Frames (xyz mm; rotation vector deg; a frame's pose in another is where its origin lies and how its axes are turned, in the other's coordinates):
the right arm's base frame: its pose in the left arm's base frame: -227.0 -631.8 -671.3 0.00 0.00 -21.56
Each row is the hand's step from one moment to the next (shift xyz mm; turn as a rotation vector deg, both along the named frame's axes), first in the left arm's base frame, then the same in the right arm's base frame.
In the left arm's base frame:
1: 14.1 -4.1 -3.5 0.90 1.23 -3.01
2: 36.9 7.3 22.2 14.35 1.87 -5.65
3: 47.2 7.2 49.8 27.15 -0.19 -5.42
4: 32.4 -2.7 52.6 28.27 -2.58 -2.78
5: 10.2 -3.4 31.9 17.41 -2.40 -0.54
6: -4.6 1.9 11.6 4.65 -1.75 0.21
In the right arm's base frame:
1: 14.6 1.4 -3.5 0.39 1.47 -3.01
2: 31.6 20.3 22.2 12.66 7.01 -5.65
3: 41.3 24.0 49.8 25.32 9.80 -5.42
4: 31.1 9.4 52.6 27.24 7.99 -2.78
5: 10.7 0.6 31.9 17.07 4.17 -0.54
6: -5.0 0.1 11.6 4.97 0.08 0.21

